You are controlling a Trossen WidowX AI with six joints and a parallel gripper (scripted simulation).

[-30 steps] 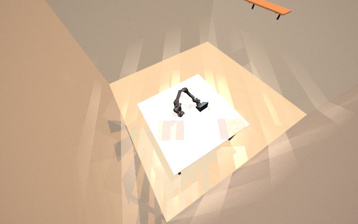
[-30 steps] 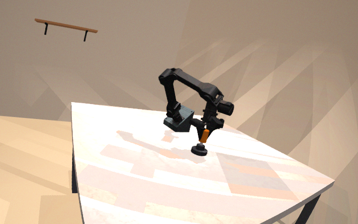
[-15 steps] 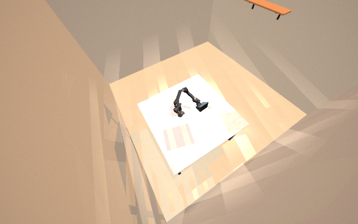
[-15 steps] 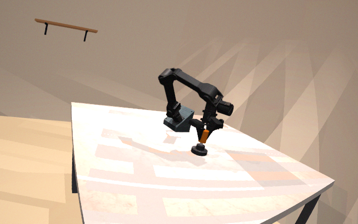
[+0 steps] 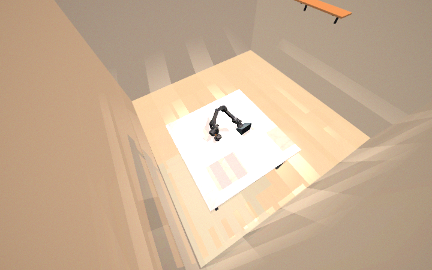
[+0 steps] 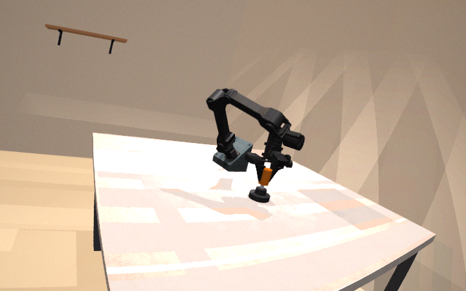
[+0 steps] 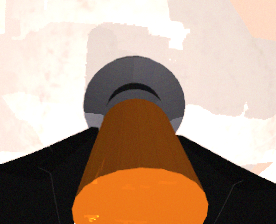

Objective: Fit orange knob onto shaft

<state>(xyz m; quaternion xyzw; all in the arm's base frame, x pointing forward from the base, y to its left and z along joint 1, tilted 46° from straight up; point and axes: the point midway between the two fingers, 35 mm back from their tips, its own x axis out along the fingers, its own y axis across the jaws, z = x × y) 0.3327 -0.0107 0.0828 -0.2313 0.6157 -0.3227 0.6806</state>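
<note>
The orange knob lies 3 cm above my gripper tip. From my gripper tip the other things lie so: round pedestal: 4 cm below.
</note>
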